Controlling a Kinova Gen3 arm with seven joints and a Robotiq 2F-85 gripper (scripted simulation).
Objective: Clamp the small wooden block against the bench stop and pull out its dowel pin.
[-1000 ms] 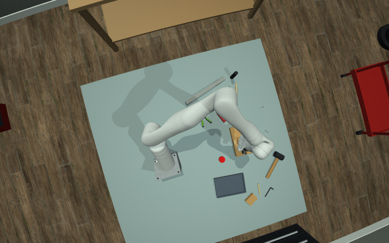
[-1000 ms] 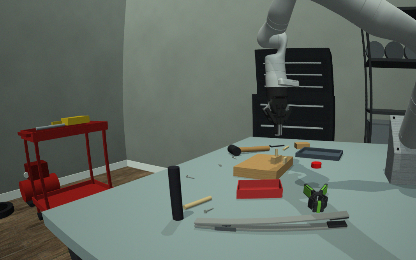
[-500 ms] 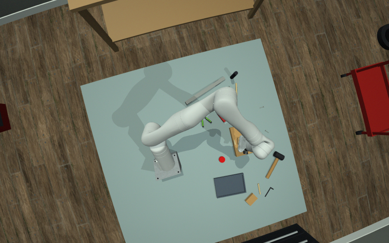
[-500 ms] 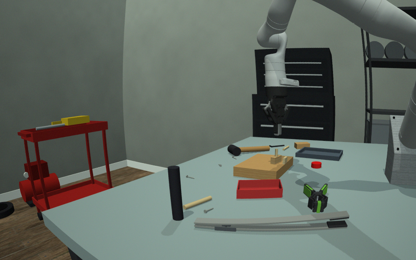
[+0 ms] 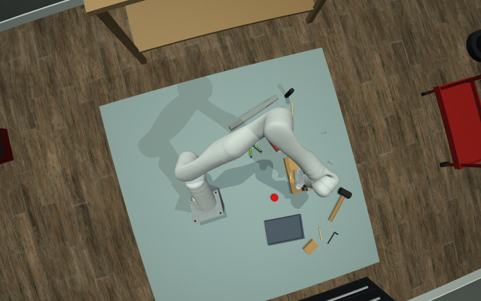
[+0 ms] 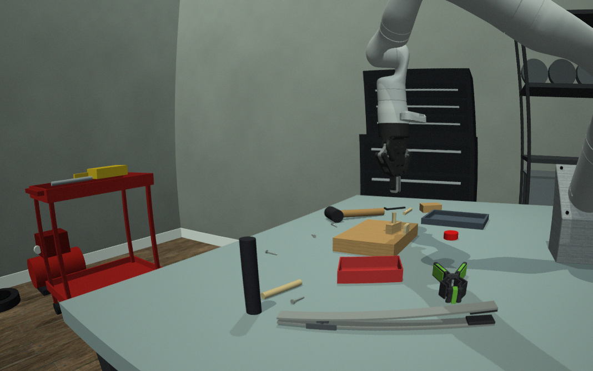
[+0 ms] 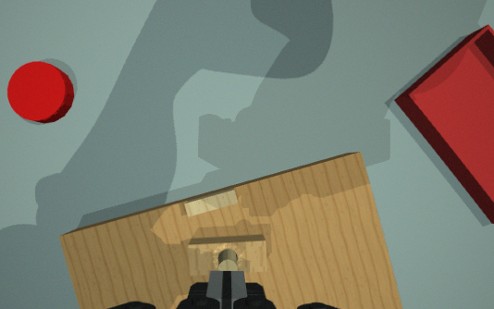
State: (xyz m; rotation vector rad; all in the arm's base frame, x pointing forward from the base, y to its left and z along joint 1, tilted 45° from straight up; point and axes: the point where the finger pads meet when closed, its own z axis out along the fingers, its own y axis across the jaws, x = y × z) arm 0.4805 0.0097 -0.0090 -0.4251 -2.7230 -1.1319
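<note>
My hand is 90 mm above the dowel pin. Also, from my hand: red puck: 140 mm behind, 130 mm below, 90 mm to the right; small wooden block: 100 mm below; wooden bench board: 120 mm below, 40 mm ahead.
</note>
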